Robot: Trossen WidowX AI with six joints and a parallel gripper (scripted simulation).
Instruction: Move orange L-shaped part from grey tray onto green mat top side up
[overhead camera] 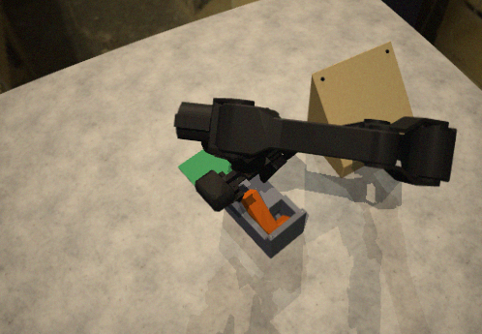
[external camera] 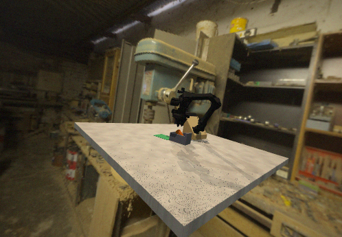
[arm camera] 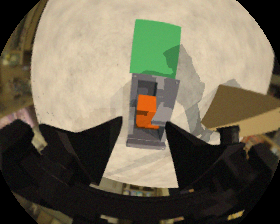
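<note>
My gripper tip is now 30 mm past the orange L-shaped part, 30 mm to the right of it and 80 mm above it. Also, from my gripper tip: green mat 40 mm ahead, 140 mm to the right, 140 mm below.
</note>
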